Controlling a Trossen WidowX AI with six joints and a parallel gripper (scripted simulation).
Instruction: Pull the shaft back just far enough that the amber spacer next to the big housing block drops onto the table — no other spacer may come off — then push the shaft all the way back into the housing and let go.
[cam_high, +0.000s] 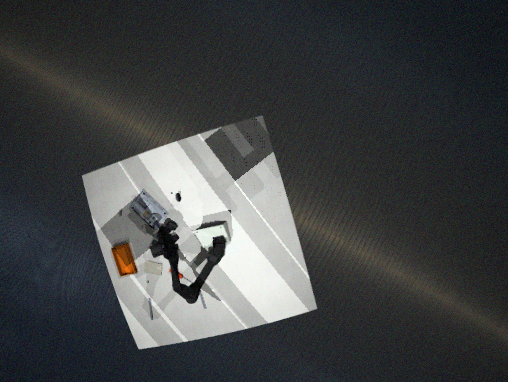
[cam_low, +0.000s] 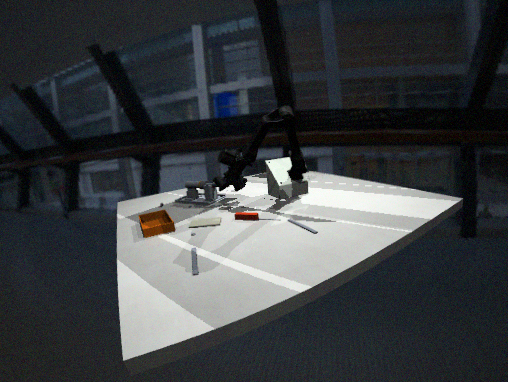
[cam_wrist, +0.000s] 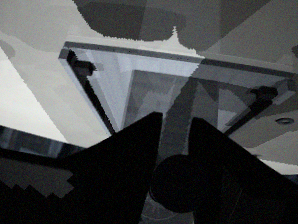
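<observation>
The thin shaft lies 40 mm ahead of my gripper tip, 50 mm to the right of it and 30 mm above it. Also, from my gripper tip: cream card (160 mm ahead, 250 mm to the left, 50 mm below); dark object (140 mm behind, 150 mm to the right, 30 mm below); spacer (70 mm ahead, 100 mm to the right, 20 mm above).
</observation>
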